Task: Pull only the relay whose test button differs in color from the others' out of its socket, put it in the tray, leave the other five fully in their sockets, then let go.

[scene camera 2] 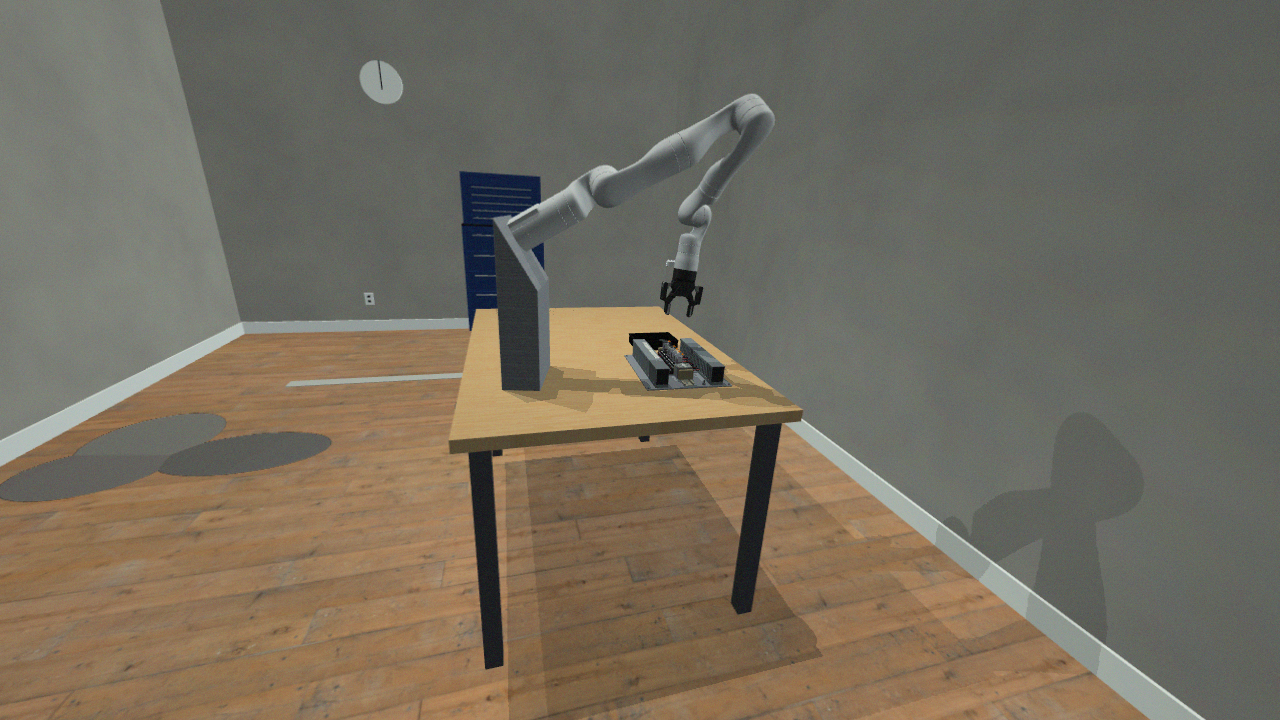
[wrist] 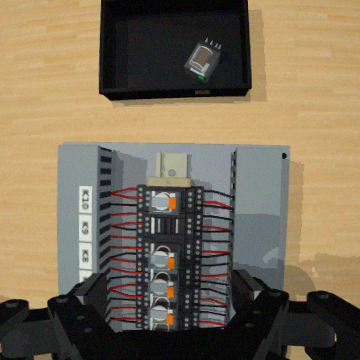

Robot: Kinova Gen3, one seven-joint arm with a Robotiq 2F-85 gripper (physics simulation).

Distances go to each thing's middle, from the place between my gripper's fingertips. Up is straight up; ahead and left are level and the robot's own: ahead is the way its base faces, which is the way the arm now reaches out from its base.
Now: the grey panel [scene camera 2: 674, 383] 3 cm behind my hand, 5 cm to the right of it and 17 cm below it.
